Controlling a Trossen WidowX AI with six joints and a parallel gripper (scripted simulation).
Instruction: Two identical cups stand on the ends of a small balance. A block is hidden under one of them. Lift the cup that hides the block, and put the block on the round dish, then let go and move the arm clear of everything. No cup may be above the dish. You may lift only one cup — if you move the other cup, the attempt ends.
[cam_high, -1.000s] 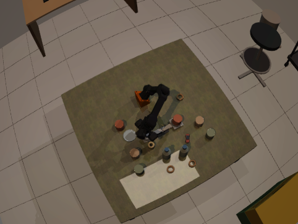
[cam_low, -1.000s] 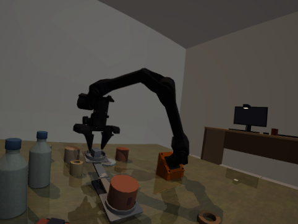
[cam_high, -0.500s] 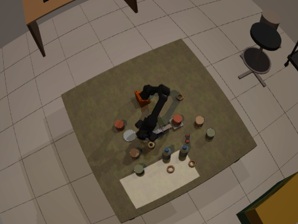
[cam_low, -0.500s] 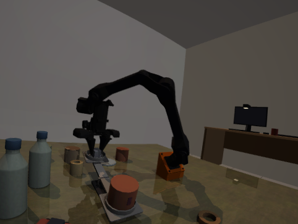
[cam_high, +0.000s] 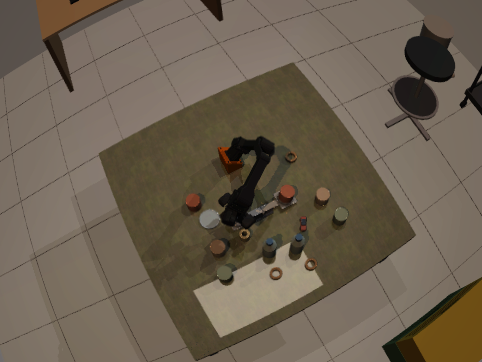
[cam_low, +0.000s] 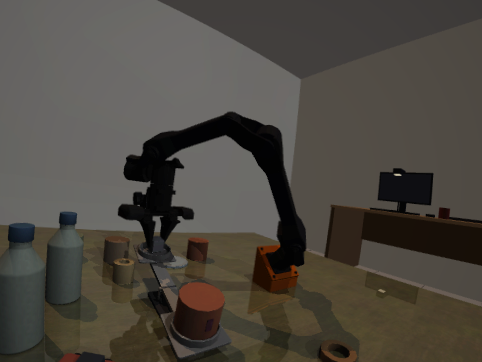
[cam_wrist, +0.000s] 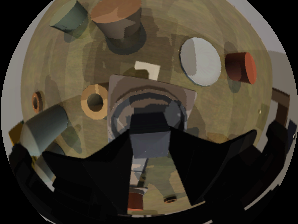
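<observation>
Now: the round dish 110 mm to the right of my gripper tip, 90 mm below it and 90 mm behind it. The rest, counted from my gripper tip: cup: 190 mm behind, 170 mm to the right, 50 mm below; small red object: 270 mm to the left, 150 mm ahead, 80 mm below; bluish block: 10 mm above.
</observation>
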